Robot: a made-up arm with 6 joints.
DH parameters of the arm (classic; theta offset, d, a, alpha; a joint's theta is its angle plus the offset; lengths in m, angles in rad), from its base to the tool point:
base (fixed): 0 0.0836 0 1.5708
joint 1: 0 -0.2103 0.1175 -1.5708
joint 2: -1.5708 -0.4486 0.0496 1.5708
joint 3: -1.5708 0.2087 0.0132 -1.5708
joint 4: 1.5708 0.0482 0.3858 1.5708
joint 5: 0 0.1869 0.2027 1.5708
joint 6: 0 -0.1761 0.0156 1.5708
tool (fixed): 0 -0.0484 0 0
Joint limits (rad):
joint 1: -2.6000..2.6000
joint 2: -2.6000..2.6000
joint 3: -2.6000..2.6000
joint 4: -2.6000..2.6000
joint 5: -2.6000..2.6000
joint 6: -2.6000..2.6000
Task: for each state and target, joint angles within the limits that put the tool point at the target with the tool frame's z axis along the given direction. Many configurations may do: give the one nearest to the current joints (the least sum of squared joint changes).
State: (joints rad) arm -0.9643 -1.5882 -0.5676 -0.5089 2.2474 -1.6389
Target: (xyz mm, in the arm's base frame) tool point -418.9 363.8 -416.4 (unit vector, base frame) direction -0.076 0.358 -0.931
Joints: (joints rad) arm -0.6337 -1.2125 -0.2055 -0.6154 2.3248 -2.5447
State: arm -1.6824 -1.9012 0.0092 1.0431 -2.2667 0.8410
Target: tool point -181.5 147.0 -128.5 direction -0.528 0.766 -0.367
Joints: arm -1.7843 -1.6688 -0.0587 1.4945 -2.5279 0.6907
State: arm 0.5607 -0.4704 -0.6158 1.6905 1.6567 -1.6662
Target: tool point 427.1 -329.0 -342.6 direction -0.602 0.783 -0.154
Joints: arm 0.8228 -0.0934 -1.1336 1.8037 1.0302 -0.7992
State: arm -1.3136 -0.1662 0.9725 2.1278 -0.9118 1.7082
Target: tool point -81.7 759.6 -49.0 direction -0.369 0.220 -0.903
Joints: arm -1.7563 -0.9908 0.5814 2.2799 -1.5277 2.0714
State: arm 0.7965 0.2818 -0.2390 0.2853 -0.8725 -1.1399
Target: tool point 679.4 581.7 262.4 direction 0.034 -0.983 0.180
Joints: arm 1.1827 0.7366 -0.3752 0.0823 -1.0011 -1.1730
